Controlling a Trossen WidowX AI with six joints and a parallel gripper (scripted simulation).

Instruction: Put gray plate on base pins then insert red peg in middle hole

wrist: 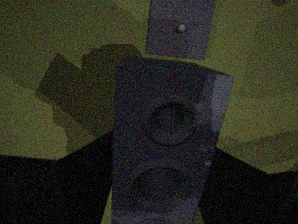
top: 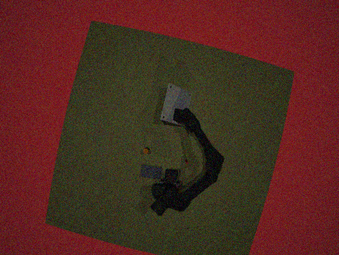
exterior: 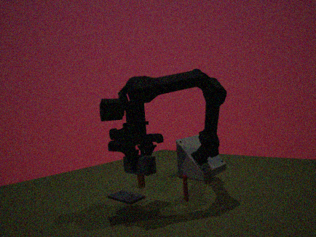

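The red peg is 12 cm behind my gripper tip, 8 cm to the left of it and 8 cm below it. From my gripper tip the other things lie so: gray plate (3 cm above); orange cylinder (15 cm to the right, 15 cm behind, 8 cm below).
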